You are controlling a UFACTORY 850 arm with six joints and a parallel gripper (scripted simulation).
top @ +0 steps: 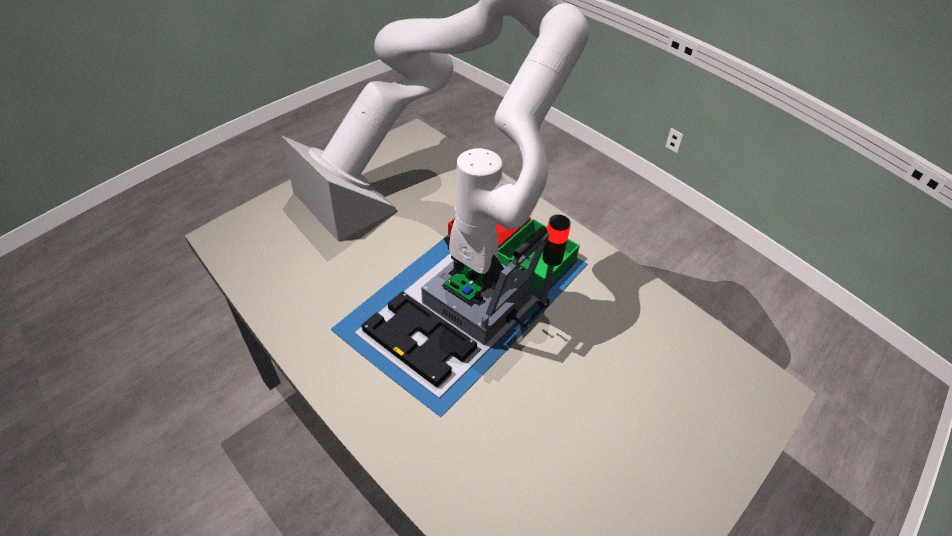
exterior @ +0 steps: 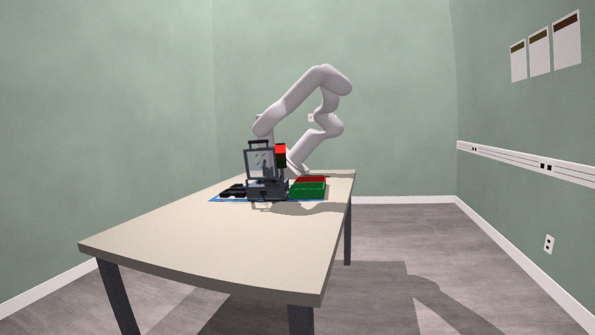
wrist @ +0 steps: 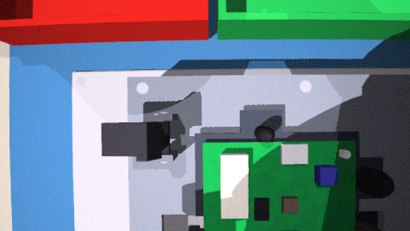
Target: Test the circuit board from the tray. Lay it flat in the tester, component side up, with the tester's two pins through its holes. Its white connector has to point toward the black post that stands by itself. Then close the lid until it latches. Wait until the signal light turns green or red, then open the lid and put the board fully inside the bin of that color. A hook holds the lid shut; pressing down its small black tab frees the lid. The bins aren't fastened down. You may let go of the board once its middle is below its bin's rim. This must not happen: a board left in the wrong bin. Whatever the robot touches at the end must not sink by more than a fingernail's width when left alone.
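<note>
My gripper is now 180 mm to the right of the red bin, 130 mm past it and 70 mm above it. The rest, counted from my hand: black latch part (70 mm behind, 50 mm to the left, 10 mm above); then lid (110 mm ahead, 100 mm above, 20 mm to the left); then green circuit board (10 mm below).
</note>
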